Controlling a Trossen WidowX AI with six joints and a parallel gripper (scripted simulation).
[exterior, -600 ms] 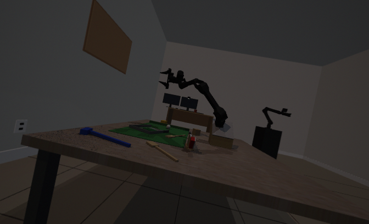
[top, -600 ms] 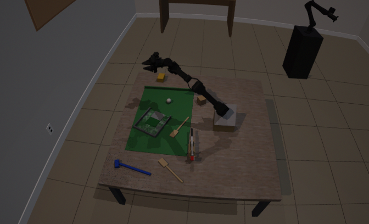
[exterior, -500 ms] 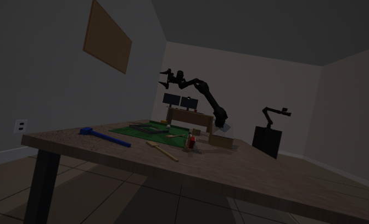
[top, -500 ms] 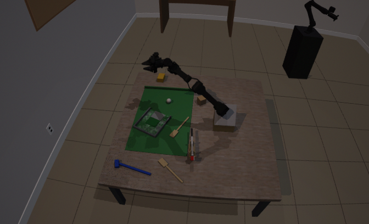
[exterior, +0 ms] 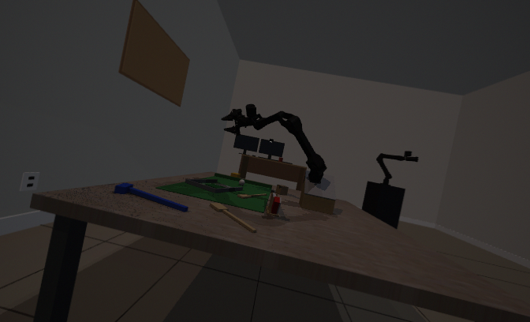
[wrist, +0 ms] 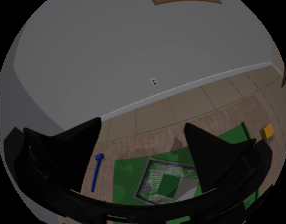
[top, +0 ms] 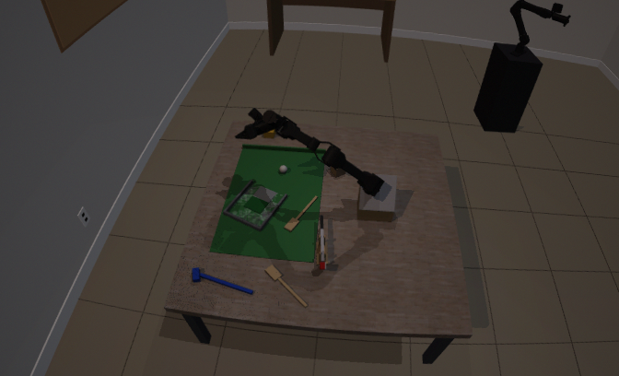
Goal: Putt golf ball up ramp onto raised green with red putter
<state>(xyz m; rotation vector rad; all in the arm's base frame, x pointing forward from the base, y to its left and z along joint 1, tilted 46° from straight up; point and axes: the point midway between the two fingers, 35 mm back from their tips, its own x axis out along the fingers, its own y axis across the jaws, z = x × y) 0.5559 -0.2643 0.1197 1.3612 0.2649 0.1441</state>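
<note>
Now: gripper tip 47 cm past the tan block, 16 cm to the left of it and 35 cm above it. Round my gripper tip: white golf ball (18 cm behind, 16 cm to the right, 35 cm below); yellow block (8 cm behind, 49 cm to the right, 36 cm below); blue putter (7 cm ahead, 53 cm to the left, 37 cm below).
</note>
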